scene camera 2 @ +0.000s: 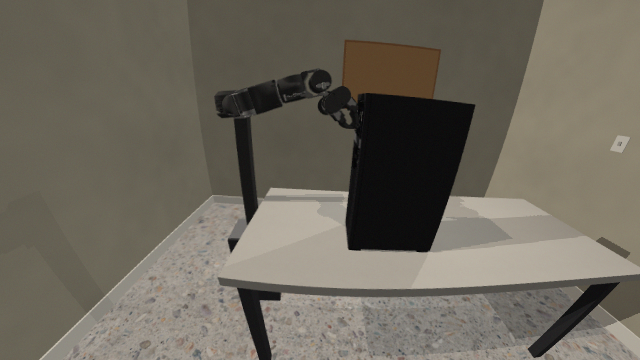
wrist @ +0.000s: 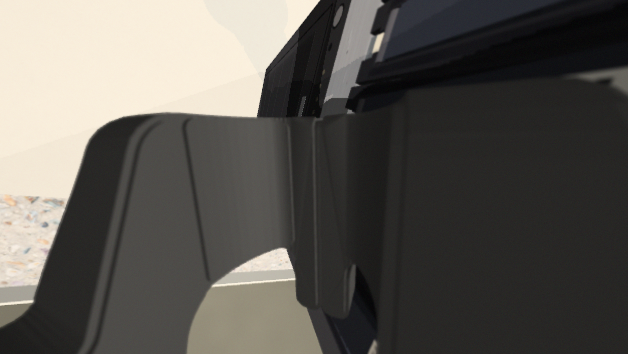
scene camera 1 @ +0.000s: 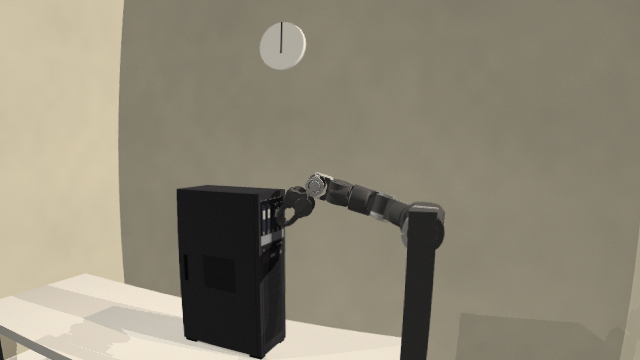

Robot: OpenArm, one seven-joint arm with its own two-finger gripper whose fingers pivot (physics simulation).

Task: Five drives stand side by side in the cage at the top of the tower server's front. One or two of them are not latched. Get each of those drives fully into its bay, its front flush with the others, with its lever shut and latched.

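The black tower server point(scene camera 1: 220, 270) point(scene camera 2: 410, 175) point(wrist: 287, 65) stands upright on the table. The drives point(scene camera 1: 267, 218) point(wrist: 450, 25) stand side by side in the cage at the top of its front; two light labels show in scene camera 1, and the drives farther right are partly hidden by the gripper. My gripper point(scene camera 1: 283, 224) point(scene camera 2: 356, 126) point(wrist: 332, 210) is shut with its fingertips together and nothing between them. The fingertips are at the cage front, close to or touching it. Whether any lever stands open, and which drive the fingertips face, cannot be told.
The white table point(scene camera 1: 345, 340) point(scene camera 2: 285, 265) bears the server. The arm reaches in from its dark post point(scene camera 1: 420, 290) point(scene camera 2: 245, 170) in front of the server. A silver strip point(scene camera 1: 271, 239) point(wrist: 350, 50) lies below the drive cage. A brown board point(scene camera 2: 392, 70) and a round clock point(scene camera 1: 282, 46) hang on the walls.
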